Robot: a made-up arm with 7 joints.
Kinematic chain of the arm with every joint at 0, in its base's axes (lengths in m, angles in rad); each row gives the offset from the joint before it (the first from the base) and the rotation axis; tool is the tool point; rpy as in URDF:
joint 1: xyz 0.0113 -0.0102 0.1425 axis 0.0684 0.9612 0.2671
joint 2: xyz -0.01 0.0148 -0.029 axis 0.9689 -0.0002 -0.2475
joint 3: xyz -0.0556 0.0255 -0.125 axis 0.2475 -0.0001 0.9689
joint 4: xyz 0.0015 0.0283 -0.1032 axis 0.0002 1 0
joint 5: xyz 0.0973 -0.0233 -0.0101 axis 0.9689 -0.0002 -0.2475
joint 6: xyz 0.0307 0.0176 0.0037 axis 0.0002 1 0
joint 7: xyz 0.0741 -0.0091 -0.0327 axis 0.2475 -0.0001 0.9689
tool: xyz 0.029 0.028 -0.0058 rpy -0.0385 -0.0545 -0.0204
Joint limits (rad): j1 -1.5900..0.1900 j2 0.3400..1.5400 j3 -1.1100..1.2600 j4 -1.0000..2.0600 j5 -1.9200..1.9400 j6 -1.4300..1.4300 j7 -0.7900..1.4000
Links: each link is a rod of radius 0.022 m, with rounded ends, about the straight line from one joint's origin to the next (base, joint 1, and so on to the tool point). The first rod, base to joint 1, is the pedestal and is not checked.
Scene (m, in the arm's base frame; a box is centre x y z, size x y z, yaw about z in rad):
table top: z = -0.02
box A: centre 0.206 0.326 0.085 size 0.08 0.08 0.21 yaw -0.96
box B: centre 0.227 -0.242 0 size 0.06 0.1 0.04 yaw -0.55
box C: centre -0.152 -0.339 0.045 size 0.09 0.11 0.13 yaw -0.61
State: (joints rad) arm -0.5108 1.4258 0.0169 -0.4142 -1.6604 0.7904 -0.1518
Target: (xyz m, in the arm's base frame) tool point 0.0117 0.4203 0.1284
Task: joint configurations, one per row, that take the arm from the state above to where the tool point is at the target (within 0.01 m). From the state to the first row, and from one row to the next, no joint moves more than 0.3 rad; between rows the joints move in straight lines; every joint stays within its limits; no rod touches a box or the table.
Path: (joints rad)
1: -0.4460 1.4234 0.2648 -0.3814 -1.6919 0.7303 0.0342
2: -0.3812 1.4210 0.5128 -0.3486 -1.7234 0.6703 0.2202
3: -0.3164 1.4186 0.7607 -0.3157 -1.7549 0.6102 0.4063
4: -0.2516 1.4162 1.0087 -0.2829 -1.7864 0.5502 0.5923
5: -0.1868 1.4139 1.2566 -0.2501 -1.8179 0.4901 0.7783
6: -0.0612 1.2465 1.2577 -0.0776 -1.6825 0.2867 0.5178
7: 0.0644 1.0791 1.2589 0.0949 -1.5470 0.0832 0.2574
8: 0.1900 0.9118 1.2600 0.2675 -1.4116 -0.1203 -0.0031

